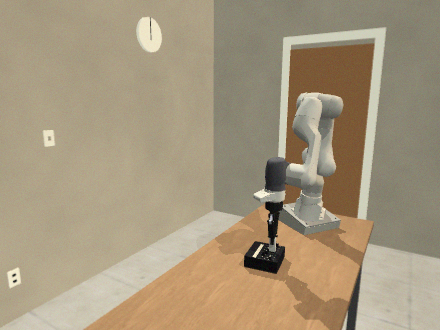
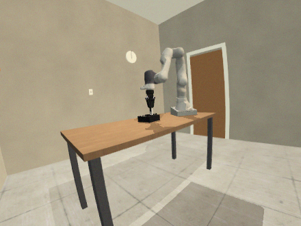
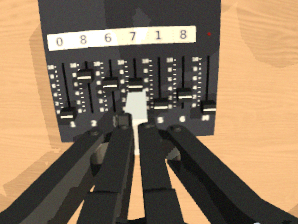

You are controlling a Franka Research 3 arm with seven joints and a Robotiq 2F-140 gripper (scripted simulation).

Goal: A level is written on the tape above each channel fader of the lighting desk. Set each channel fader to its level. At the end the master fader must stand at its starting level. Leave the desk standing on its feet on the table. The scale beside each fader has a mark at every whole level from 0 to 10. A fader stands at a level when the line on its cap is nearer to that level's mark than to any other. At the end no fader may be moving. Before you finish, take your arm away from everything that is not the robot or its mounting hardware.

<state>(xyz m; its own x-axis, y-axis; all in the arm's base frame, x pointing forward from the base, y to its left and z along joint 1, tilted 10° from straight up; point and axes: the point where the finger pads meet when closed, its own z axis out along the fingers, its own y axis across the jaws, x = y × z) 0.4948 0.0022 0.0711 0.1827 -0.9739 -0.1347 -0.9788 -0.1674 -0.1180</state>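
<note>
My hand is 7 cm past the master fader cap, 3 cm above it and 1 cm to the left of it.
</note>
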